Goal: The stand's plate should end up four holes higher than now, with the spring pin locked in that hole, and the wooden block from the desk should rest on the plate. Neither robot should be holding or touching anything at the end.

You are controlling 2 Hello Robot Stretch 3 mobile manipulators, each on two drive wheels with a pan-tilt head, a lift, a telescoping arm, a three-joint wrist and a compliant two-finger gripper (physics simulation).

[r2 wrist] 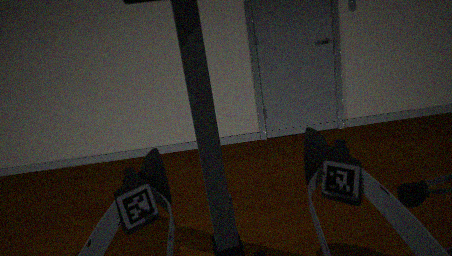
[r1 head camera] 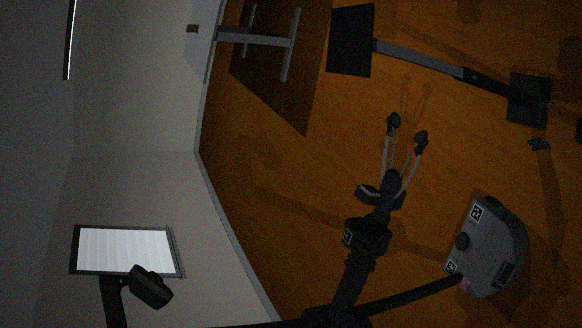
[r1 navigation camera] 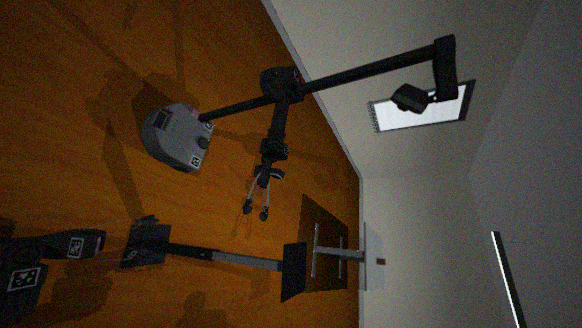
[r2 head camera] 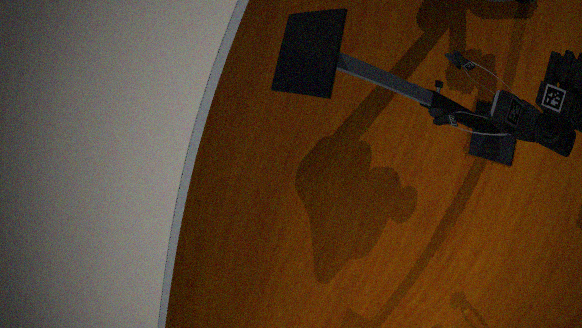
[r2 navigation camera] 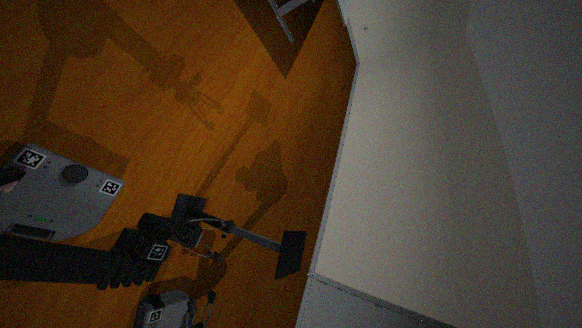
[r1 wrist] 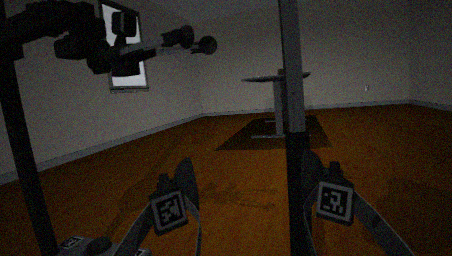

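Observation:
The stand's black plate tops the grey inner post. The pin's knob sits beside the collar; whether it is locked cannot be told. The wooden block rests on the desk. My r1 gripper is open, low by the stand, its right fingertip overlapping the post in the wrist view. My r2 gripper is open; the post shows between its fingers, with a gap either side.
The desk's feet stand on a dark mat near the wall corner. The stand's base is on the floor. The r2 base is beside it. A door is in the wall.

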